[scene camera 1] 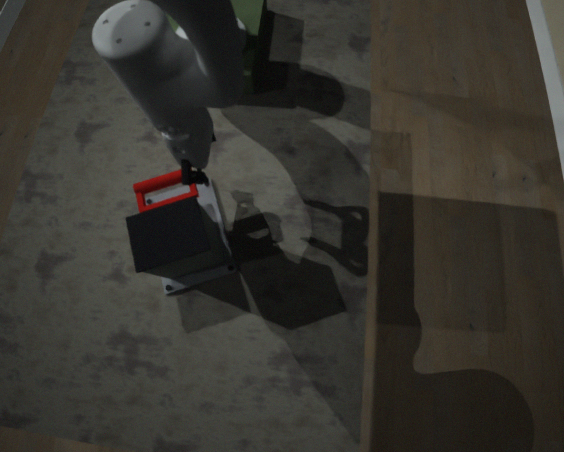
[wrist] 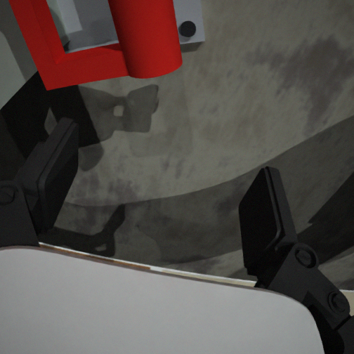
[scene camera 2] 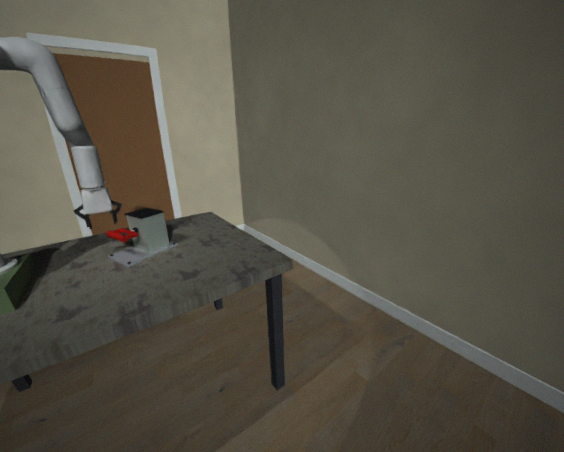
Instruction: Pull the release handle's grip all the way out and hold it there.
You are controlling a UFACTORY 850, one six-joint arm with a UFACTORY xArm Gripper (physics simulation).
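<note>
The red release handle (scene camera 1: pixel 157 181) (scene camera 2: pixel 121 234) (wrist: pixel 150 40) is a rectangular frame with a thick round grip bar along its outer side. It sticks out from one side of a grey-green box with a black top (scene camera 1: pixel 167 235) (scene camera 2: pixel 154 232). The box stands on a light grey base plate (scene camera 1: pixel 200 278) (scene camera 2: pixel 122 257) (wrist: pixel 195 12) with dark bolts. My gripper (scene camera 2: pixel 103 223) (wrist: pixel 166 165) is wide open with nothing between its fingers. It is above and beside the handle, apart from it; in the wrist view the grip's end lies beyond the fingertips. In scene camera 1 the arm partly hides the fingers.
The device stands on a mottled grey table (scene camera 1: pixel 60 350) (scene camera 2: pixel 190 285). A green block (scene camera 1: pixel 252 15) (scene camera 2: pixel 12 290) under the arm's base stands on the same table. Dark shadows of the arm and box fall across the table. A brown door (scene camera 2: pixel 120 125) is behind the arm.
</note>
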